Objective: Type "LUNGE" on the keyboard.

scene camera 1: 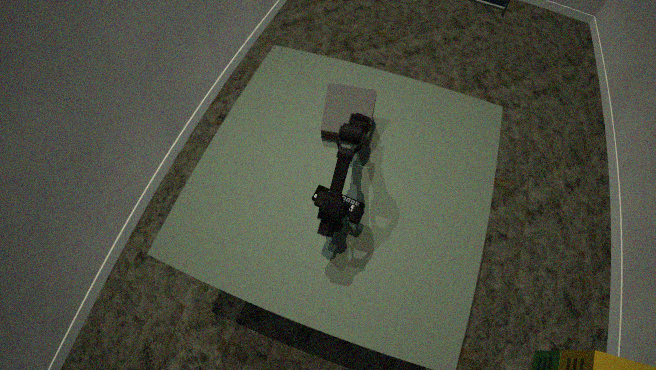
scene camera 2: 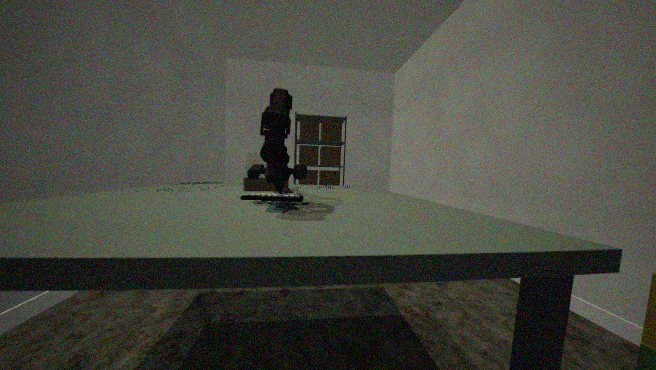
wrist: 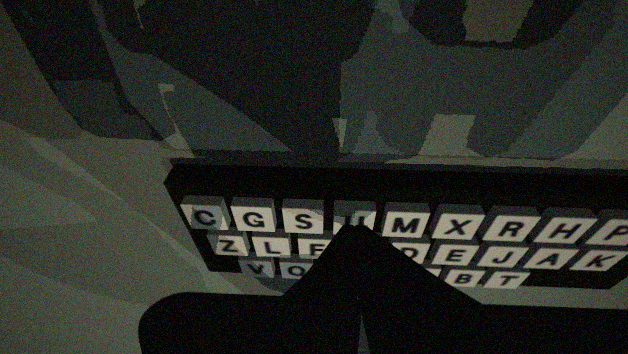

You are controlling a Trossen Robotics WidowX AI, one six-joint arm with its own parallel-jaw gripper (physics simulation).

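The black keyboard lies on the table, with white lettered keys, mostly covered by the arm in the view from above. My gripper is shut and empty, pointing down at the keyboard. In the wrist view its tips overlap the lower part of the U key; whether they touch it I cannot tell. The L key and G key show to the left, the E key to the right. The N key does not show; the fingers cover part of the lower rows.
The pale table carries a box-like block by the arm's base. A shelf unit stands at the far wall. A yellow object shows at the lower right corner, beyond the table.
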